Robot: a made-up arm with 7 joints. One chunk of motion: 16 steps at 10 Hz.
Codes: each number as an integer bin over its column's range. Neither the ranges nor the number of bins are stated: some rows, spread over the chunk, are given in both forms.
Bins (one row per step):
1: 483 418 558 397 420 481 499
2: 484 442 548 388 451 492 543
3: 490 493 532 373 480 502 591
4: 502 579 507 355 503 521 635
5: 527 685 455 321 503 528 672
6: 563 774 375 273 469 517 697
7: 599 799 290 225 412 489 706
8: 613 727 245 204 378 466 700
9: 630 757 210 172 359 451 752
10: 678 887 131 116 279 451 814
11: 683 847 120 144 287 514 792
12: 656 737 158 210 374 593 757
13: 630 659 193 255 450 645 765
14: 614 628 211 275 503 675 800
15: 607 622 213 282 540 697 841
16: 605 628 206 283 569 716 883
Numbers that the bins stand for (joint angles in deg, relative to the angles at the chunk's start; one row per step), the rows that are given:
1: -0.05 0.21 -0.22 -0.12 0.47 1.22 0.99
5: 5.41 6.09 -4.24 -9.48 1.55 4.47 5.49
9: 18.20 7.67 -13.80 -27.82 -0.33 -0.85 7.57
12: 21.43 7.23 -15.83 -23.14 -0.13 8.96 7.70
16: 15.10 4.83 -13.96 -14.16 2.40 17.45 10.98
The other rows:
2: 0.08 0.73 -0.61 -1.23 0.87 1.98 2.13
3: 0.82 1.86 -1.23 -3.08 1.25 2.67 3.38
4: 2.31 3.75 -2.21 -5.29 1.55 3.98 4.53
6: 9.88 8.05 -7.36 -15.39 1.10 3.71 6.14
7: 14.35 8.60 -10.68 -21.30 0.36 1.77 6.37
8: 16.09 7.01 -12.44 -23.88 -0.08 0.19 6.22
10: 24.16 10.53 -16.89 -34.72 -1.37 -0.85 9.19
11: 24.78 9.65 -17.32 -31.27 -1.27 3.50 8.61
13: 18.20 5.51 -14.47 -17.60 0.86 12.55 7.91
14: 16.21 4.83 -13.76 -15.14 1.55 14.62 8.82
15: 15.34 4.70 -13.68 -14.28 2.03 16.14 9.89

